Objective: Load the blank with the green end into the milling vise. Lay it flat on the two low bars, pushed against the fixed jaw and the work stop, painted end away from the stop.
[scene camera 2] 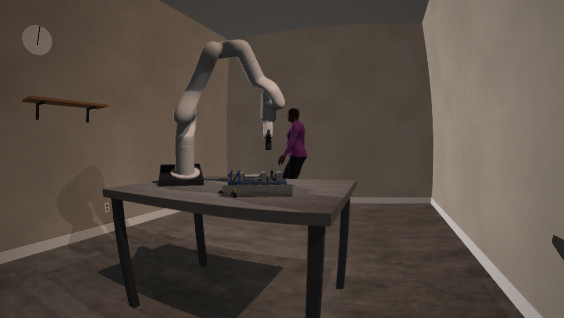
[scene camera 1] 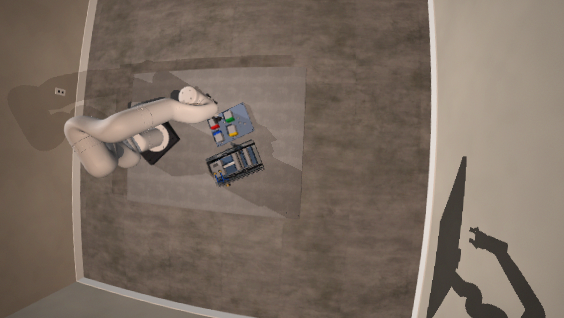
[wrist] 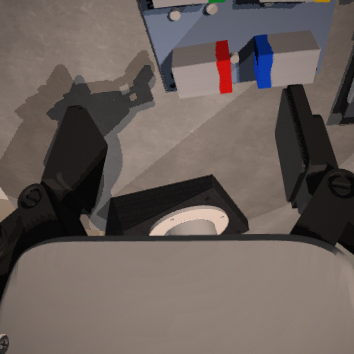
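The blank with the green end [scene camera 1: 228, 115] [wrist: 216, 1] lies on the blue-grey plate [scene camera 1: 243, 109] [wrist: 192, 30]; it is cut off at the top of the wrist view. The milling vise [scene camera 1: 235, 163] [scene camera 2: 257, 190] stands beside the plate, and its dark edge shows at the right of the wrist view. In scene camera 1 it is too small to tell the low bars, fixed jaw and work stop apart surely. My gripper [scene camera 2: 268, 142] [wrist: 182, 116] is wide open and empty, high above the table; the arm mostly hides it in scene camera 1.
A red-ended blank [scene camera 1: 214, 124] [wrist: 200, 70], a blue-ended blank [scene camera 1: 218, 136] [wrist: 292, 57] and a yellow-ended blank [scene camera 1: 232, 130] lie on the same plate. Short pegs stand on it. The black robot base [scene camera 1: 173, 137] [scene camera 2: 181, 178] [wrist: 165, 202] is at the left. A person [scene camera 2: 296, 140] stands behind the table.
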